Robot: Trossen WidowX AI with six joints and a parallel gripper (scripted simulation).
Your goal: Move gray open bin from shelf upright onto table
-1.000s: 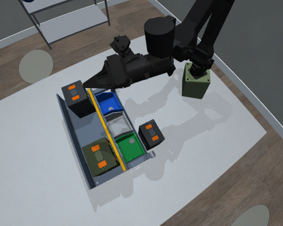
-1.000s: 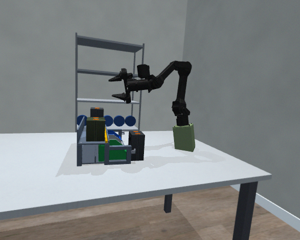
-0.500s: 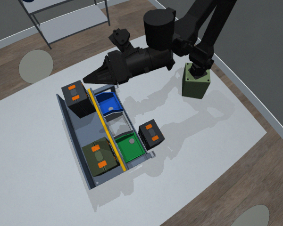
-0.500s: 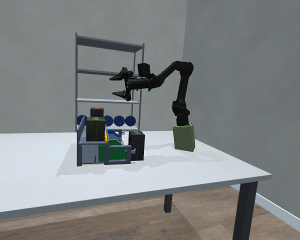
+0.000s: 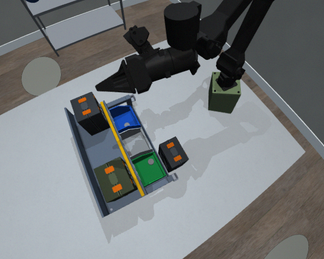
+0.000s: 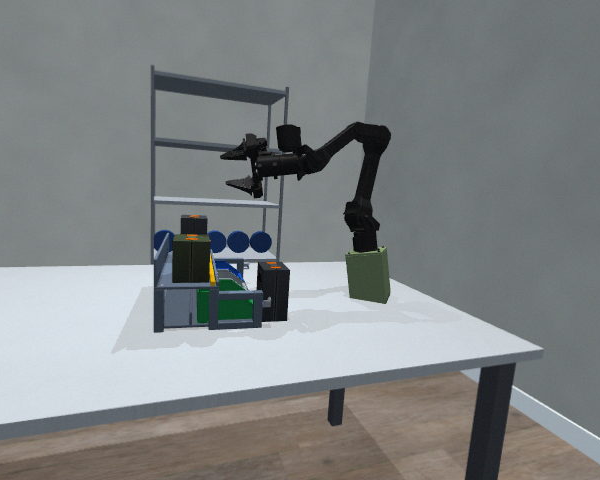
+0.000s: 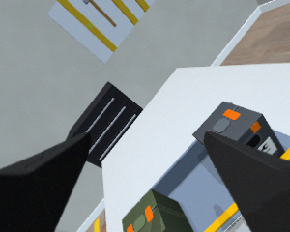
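The yellow rail lies 260 mm below my hand, 60 mm ahead of it and 50 mm to the left of it. The rest, counted from my hand: gray open bin: 320 mm below, 50 mm to the left, 30 mm ahead; then blue bin: 320 mm below, 70 mm to the right, 30 mm ahead; then green bin: 320 mm below, 160 mm to the left, 20 mm ahead.
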